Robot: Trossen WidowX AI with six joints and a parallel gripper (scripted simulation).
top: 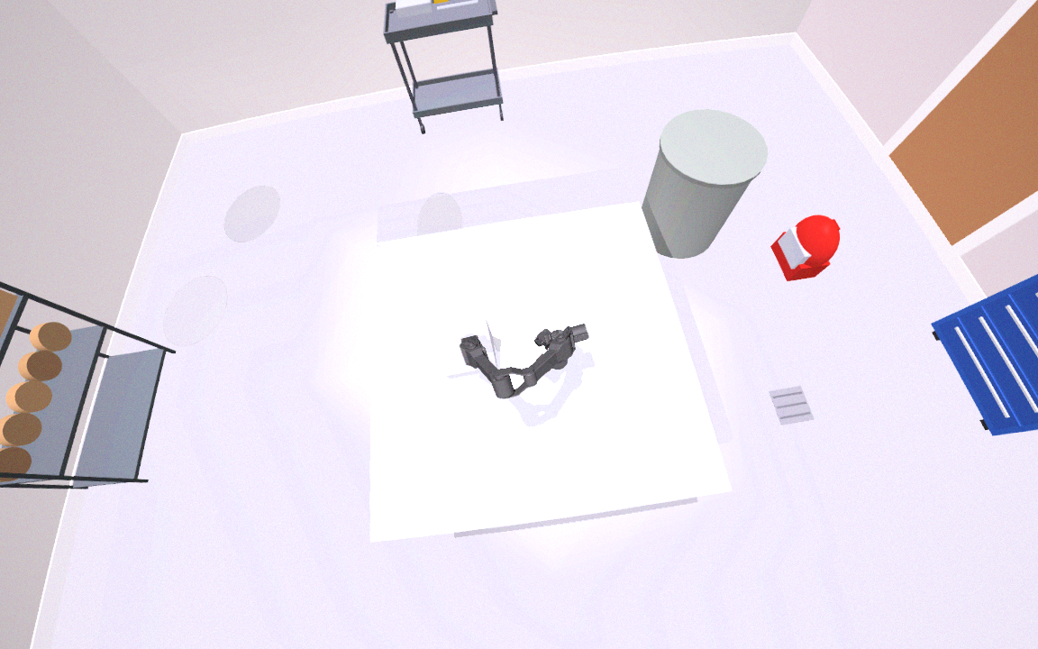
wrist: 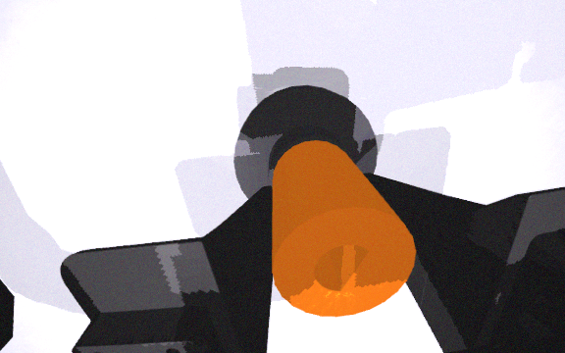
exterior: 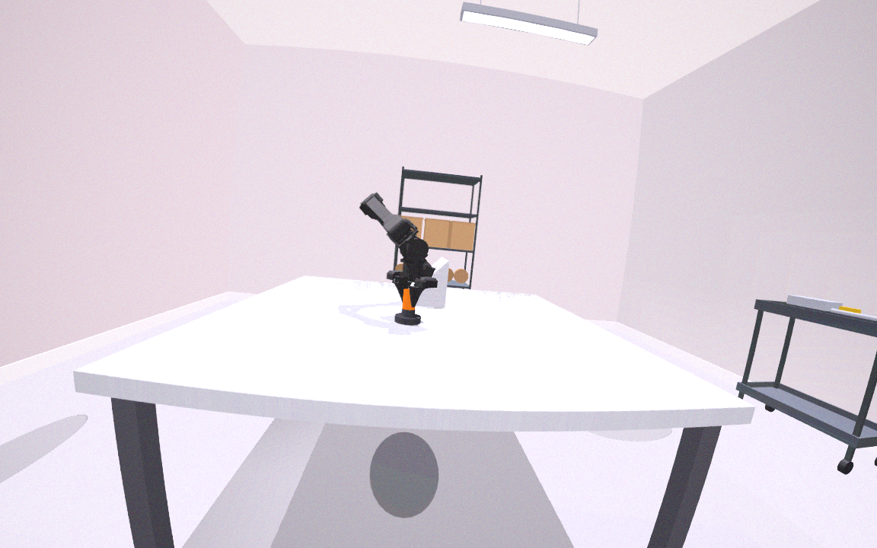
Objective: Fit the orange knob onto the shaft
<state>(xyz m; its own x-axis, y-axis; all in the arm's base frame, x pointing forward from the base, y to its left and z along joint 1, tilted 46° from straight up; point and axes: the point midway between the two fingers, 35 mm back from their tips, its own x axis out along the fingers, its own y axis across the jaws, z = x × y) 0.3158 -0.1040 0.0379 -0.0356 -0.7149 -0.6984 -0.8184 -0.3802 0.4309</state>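
My gripper tip is now 2 cm below the orange knob. Also, from my gripper tip: dark round pedestal: 2 cm below.
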